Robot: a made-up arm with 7 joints.
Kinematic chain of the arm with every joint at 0, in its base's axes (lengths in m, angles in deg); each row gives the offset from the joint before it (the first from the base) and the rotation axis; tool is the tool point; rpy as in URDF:
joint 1: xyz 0 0 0.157 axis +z
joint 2: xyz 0 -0.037 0.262 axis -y
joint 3: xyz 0 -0.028 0.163 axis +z
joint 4: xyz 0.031 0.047 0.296 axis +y
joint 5: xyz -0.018 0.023 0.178 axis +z
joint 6: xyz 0 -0.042 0.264 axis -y
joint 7: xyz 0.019 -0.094 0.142 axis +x
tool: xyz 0 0 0 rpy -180 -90 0
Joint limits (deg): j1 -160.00..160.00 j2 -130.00..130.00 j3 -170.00..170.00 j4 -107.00..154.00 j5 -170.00..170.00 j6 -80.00..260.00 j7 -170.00..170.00
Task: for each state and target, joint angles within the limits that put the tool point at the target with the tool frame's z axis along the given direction. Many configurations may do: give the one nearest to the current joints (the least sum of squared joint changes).
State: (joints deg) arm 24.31 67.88 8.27 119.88 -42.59 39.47 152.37
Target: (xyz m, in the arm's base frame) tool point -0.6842 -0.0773 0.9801 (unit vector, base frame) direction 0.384 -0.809 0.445
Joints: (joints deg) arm 0.54 93.28 -5.15 86.85 -60.99 28.11 152.37
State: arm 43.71 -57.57 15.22 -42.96 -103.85 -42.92 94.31
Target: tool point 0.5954 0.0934 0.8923 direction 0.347 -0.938 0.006
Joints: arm 14.85 -100.73 6.46 -71.29 -87.45 9.09 94.31
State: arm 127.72 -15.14 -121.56 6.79 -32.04 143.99 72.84
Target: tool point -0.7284 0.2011 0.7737 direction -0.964 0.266 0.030
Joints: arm 160.00 -49.86 -124.79 -8.51 -57.18 123.45 72.84
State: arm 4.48 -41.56 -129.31 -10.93 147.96 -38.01 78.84
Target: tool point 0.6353 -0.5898 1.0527 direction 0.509 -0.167 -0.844
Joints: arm -23.64 -49.28 -143.40 3.82 145.98 -11.60 78.84
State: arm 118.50 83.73 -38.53 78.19 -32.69 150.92 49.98
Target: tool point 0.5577 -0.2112 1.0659 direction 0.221 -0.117 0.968
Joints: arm 143.32 59.48 -36.56 61.88 -48.81 121.34 49.98
